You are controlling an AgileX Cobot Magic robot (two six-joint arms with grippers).
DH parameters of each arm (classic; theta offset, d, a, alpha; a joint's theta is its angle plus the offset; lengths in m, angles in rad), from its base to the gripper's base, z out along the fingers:
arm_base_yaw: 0 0.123 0 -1.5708
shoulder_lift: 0.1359 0 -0.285 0
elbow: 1.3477 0 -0.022 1.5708
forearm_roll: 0 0.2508 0 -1.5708
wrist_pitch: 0 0 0.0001 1.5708
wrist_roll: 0 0.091 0 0
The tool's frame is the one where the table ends.
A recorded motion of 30 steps. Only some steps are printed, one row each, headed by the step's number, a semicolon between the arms.
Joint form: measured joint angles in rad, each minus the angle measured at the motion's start. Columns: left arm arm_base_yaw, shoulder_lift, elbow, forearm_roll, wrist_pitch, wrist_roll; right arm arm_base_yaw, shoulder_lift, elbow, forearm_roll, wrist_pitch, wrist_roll.
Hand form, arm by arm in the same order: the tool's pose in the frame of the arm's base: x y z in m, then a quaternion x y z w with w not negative. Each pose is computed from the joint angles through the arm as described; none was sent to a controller.
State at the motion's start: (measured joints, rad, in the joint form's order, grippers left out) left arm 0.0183 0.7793 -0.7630 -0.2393 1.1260 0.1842; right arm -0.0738 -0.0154 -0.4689 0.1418 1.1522 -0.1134
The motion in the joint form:
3: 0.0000 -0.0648 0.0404 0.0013 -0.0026 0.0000; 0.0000 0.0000 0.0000 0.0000 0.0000 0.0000
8: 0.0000 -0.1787 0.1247 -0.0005 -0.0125 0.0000; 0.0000 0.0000 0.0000 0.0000 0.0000 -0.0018
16: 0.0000 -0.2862 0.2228 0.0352 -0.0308 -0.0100; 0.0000 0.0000 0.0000 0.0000 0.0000 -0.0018
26: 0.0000 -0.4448 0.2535 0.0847 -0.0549 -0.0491; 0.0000 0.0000 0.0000 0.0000 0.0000 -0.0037
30: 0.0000 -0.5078 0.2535 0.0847 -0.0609 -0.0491; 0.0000 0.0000 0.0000 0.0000 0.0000 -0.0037
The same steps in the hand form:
3: 0.1066 -0.0174 0.3073 0.05854 0.95503 -0.08939 0.27658; -0.0074 0.0123 0.2621 -0.02279 0.87746 0.02603 0.47841
8: 0.0850 -0.0179 0.2938 0.05908 0.94942 -0.08856 0.29541; -0.0074 0.0123 0.2621 -0.02358 0.87744 0.02560 0.47843
16: 0.0672 -0.0152 0.2731 0.05664 0.94737 -0.07123 0.30695; -0.0074 0.0123 0.2621 -0.02358 0.87744 0.02560 0.47843
26: 0.0452 -0.0115 0.2734 0.04489 0.92450 -0.04805 0.37547; -0.0074 0.0123 0.2621 -0.02441 0.87741 0.02515 0.47845
30: 0.0360 -0.0116 0.2764 0.04629 0.91106 -0.04585 0.40710; -0.0074 0.0123 0.2621 -0.02441 0.87741 0.02515 0.47845

